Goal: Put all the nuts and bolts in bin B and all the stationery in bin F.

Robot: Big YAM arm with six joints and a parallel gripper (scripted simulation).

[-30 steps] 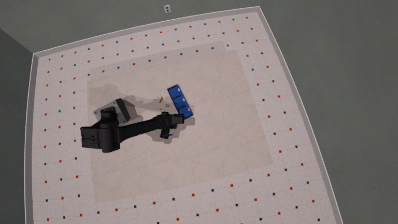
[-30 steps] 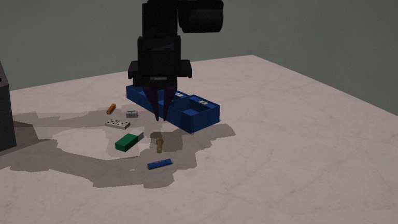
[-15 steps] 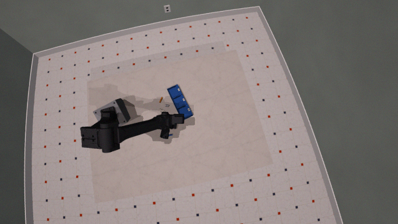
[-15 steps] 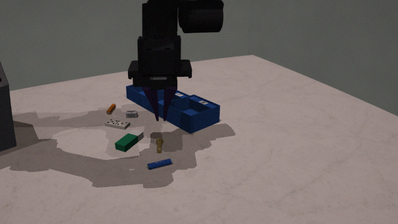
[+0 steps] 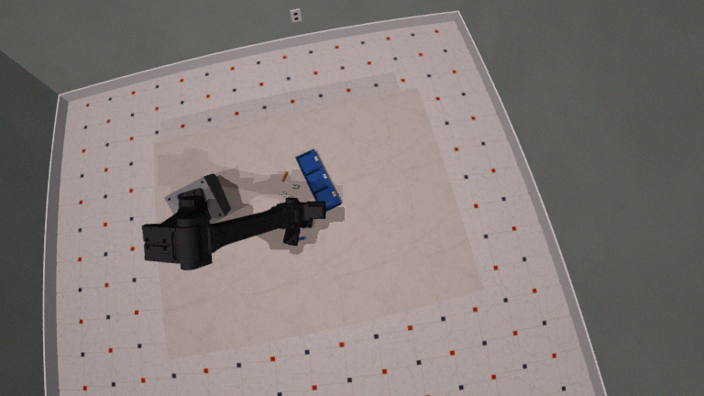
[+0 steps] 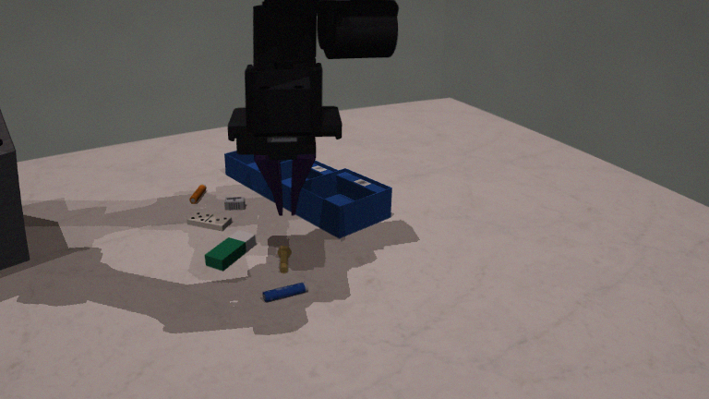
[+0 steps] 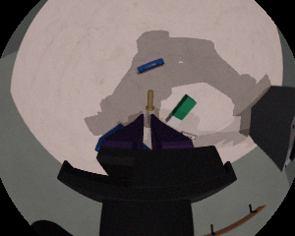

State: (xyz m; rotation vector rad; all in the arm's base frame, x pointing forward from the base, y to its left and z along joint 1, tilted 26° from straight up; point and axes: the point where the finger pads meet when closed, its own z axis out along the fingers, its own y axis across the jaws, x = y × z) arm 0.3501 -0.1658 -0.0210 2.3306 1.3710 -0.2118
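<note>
Right now my hand is 1 cm to the right of the brass bolt and 6 cm above it. Also, from my hand: white domino (3 cm behind, 14 cm to the left, 6 cm below); green block (4 cm behind, 6 cm to the left, 6 cm below); blue cylinder (3 cm behind, 5 cm to the right, 6 cm below).
</note>
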